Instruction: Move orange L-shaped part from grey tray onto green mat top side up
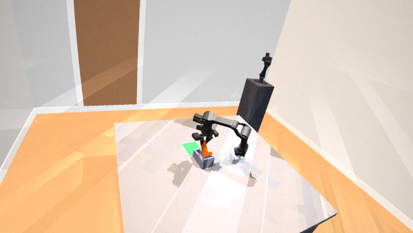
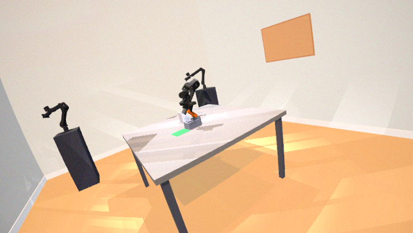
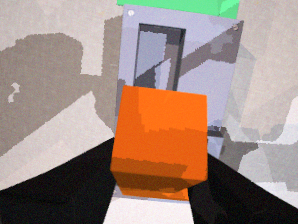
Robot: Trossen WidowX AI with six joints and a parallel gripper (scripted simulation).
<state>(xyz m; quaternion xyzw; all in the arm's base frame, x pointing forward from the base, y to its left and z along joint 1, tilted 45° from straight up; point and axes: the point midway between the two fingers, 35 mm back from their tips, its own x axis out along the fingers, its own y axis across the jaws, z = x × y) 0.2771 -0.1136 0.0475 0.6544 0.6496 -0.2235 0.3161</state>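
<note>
Right now my gripper tip is 15 cm to the left of the green mat and 17 cm above it. Also, from my gripper tip: orange part 2 cm behind, 3 cm to the left, 3 cm below.
</note>
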